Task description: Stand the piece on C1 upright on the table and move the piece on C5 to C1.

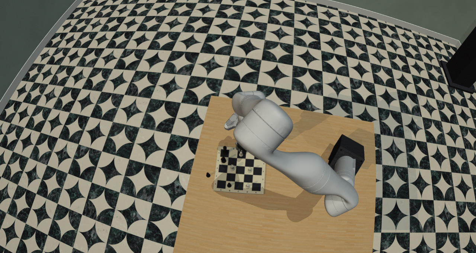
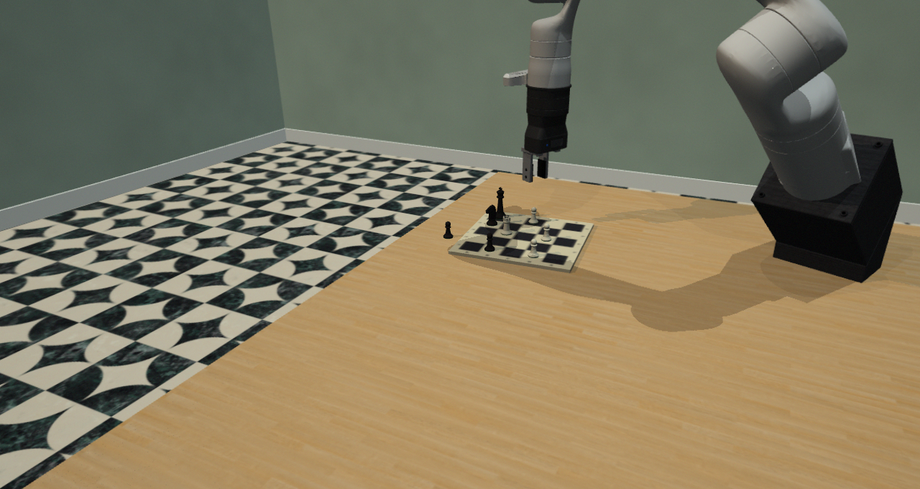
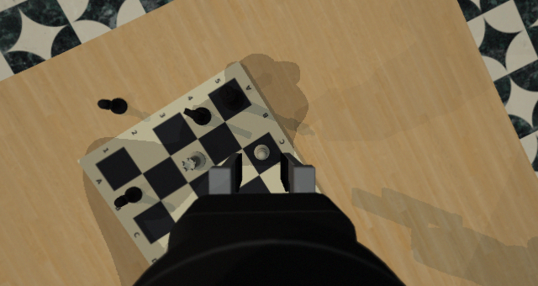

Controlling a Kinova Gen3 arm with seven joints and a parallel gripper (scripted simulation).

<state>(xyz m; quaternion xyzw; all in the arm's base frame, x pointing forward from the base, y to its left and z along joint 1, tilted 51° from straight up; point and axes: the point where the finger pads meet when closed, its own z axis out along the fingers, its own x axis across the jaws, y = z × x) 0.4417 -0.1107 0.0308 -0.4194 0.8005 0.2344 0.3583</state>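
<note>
My hand is 7 cm short of the black king and 8 cm above it. The rest, counted from my hand: black knight 7 cm ahead, 4 cm to the left, 9 cm below; chessboard 1 cm behind, 7 cm to the left, 11 cm below.
</note>
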